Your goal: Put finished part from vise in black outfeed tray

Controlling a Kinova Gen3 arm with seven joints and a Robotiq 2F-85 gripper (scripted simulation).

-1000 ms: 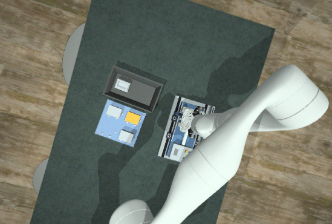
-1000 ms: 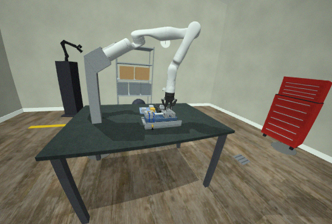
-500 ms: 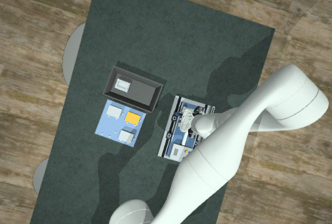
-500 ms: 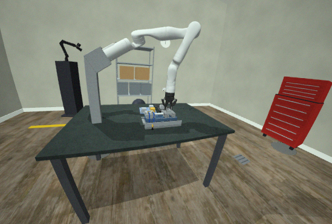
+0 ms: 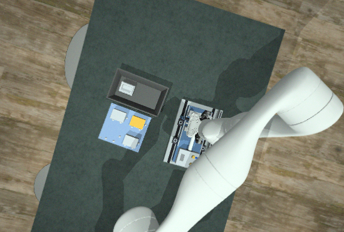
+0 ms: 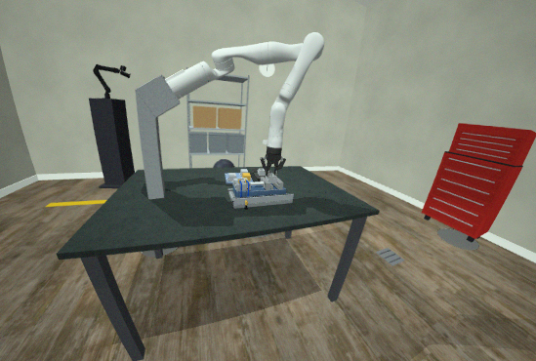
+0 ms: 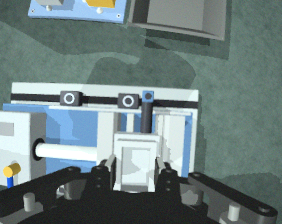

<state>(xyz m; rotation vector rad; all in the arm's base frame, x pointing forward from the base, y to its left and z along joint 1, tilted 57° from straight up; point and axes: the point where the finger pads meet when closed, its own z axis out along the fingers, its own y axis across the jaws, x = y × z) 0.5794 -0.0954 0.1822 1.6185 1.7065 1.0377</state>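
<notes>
The vise is 60 mm behind my hand, 10 mm to the right of it and 90 mm below it. Round my hand: light blue fixture plate 170 mm behind, 270 mm to the left, 130 mm below; then orange block 120 mm behind, 230 mm to the left, 100 mm below.
</notes>
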